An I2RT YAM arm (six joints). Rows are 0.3 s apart.
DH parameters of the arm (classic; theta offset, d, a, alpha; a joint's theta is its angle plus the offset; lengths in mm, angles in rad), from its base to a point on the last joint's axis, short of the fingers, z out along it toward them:
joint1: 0 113.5 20 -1.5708
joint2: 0 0 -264 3.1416
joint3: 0.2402 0 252.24 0
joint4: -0.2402 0 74 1.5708
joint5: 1.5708 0 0 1.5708
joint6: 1.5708 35.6 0 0
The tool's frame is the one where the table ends.
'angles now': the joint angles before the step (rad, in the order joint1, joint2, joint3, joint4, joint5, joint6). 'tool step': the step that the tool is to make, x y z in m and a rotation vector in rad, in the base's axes. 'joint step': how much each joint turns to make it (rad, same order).
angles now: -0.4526 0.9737 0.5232 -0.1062 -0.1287 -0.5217
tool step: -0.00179 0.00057 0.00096 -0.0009 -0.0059 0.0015
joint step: -0.0019 -0.0122 -0.0031 -0.0034 -0.0039 -0.0003
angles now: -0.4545 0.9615 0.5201 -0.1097 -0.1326 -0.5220
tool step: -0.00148 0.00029 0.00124 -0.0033 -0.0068 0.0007
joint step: -0.0023 -0.0107 -0.0019 -0.0015 -0.0026 -0.0016
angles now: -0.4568 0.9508 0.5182 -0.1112 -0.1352 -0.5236
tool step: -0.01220 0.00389 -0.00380 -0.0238 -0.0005 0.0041
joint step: -0.0099 -0.0682 -0.0423 -0.0184 -0.0012 -0.0255
